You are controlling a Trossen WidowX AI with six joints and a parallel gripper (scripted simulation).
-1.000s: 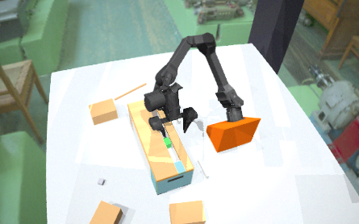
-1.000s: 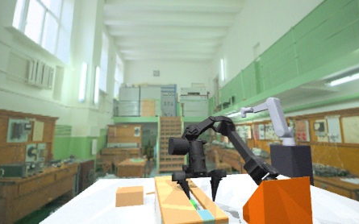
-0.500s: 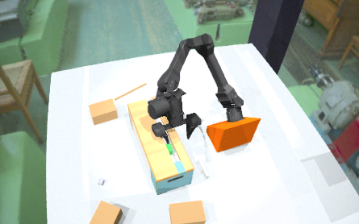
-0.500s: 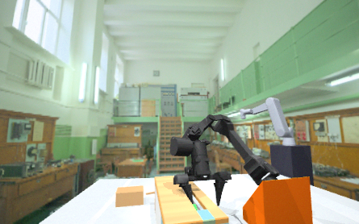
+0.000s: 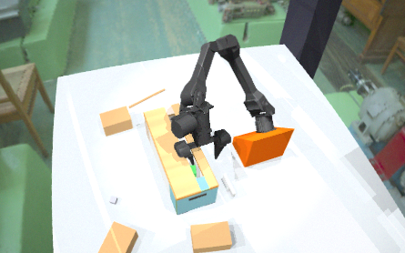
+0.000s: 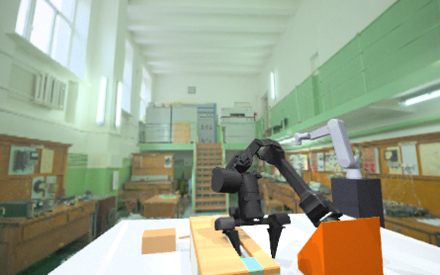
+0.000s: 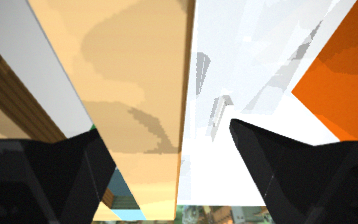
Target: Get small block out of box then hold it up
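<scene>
The green block is 60 mm ahead of my gripper tip and 20 mm to the left of it. From my gripper tip the other things lie so: long tan box (70 mm to the right, 30 mm ahead, 20 mm below); thin stick (460 mm to the right, 80 mm below, 70 mm ahead).
</scene>
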